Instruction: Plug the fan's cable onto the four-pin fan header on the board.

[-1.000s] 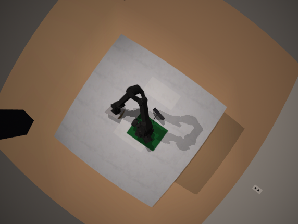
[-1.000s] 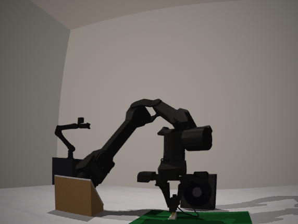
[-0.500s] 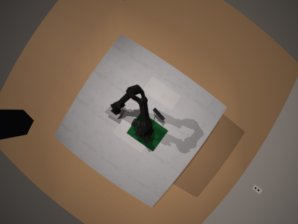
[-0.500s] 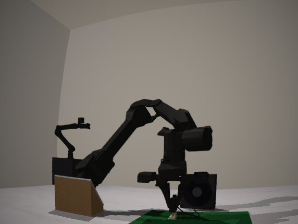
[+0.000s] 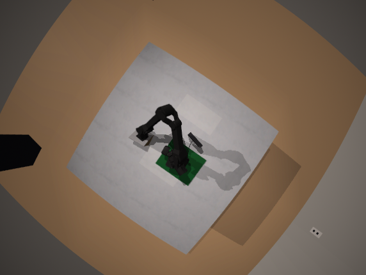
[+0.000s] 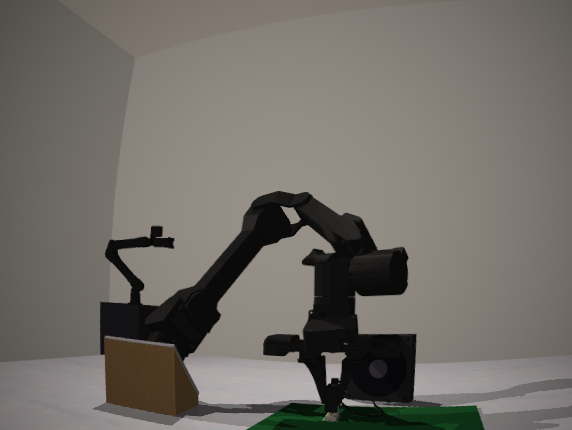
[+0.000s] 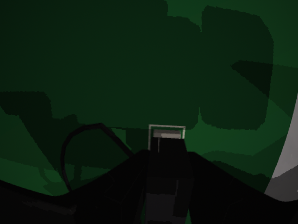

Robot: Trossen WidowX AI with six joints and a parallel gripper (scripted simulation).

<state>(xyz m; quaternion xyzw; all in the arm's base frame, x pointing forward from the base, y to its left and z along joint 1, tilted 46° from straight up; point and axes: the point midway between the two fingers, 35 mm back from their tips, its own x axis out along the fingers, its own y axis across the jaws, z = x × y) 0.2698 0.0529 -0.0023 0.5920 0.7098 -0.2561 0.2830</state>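
The black fan plug lies 10 mm to the left of my gripper tip and 10 mm above it. Also, from my gripper tip: green board: 60 mm ahead, 40 mm below, 30 mm to the right; then black fan: 150 mm to the left, 40 mm ahead, 30 mm above; then four-pin header: 30 mm below, 10 mm to the left.
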